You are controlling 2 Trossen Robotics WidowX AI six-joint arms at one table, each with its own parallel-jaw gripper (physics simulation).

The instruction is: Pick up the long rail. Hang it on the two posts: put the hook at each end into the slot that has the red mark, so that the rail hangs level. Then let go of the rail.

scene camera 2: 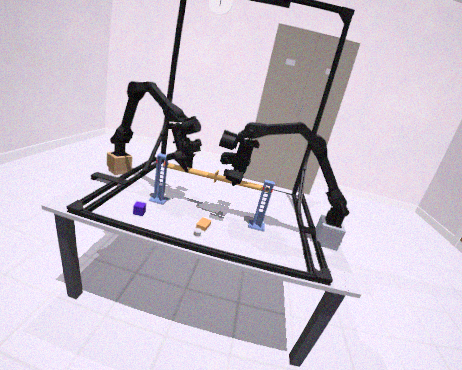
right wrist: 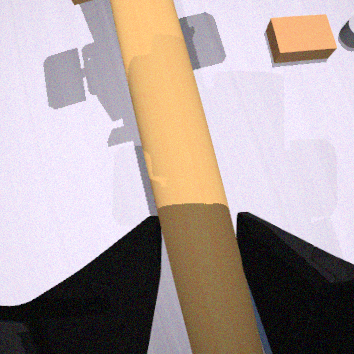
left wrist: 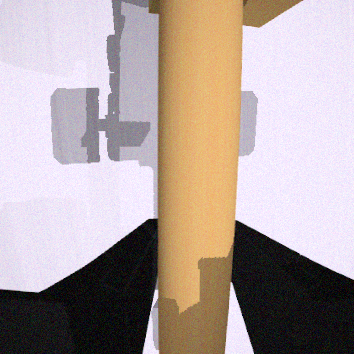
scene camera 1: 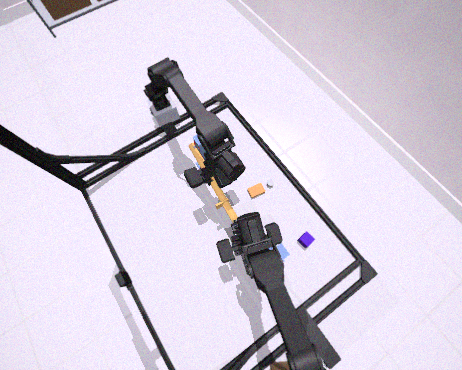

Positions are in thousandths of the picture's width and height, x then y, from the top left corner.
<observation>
My left gripper (scene camera 1: 460, 496) grips a long orange rail (left wrist: 564, 160). My right gripper (scene camera 1: 529, 634) grips the long orange rail. An orange block (right wrist: 857, 106) rests on the table.
The long orange rail shows as well in the right wrist view (right wrist: 549, 614). My left gripper is seen too in the left wrist view (left wrist: 541, 651). My right gripper shows as well in scene camera 2 (scene camera 2: 410, 464) and in the right wrist view (right wrist: 561, 634). The left wrist view misses the orange block: it is out of frame.
</observation>
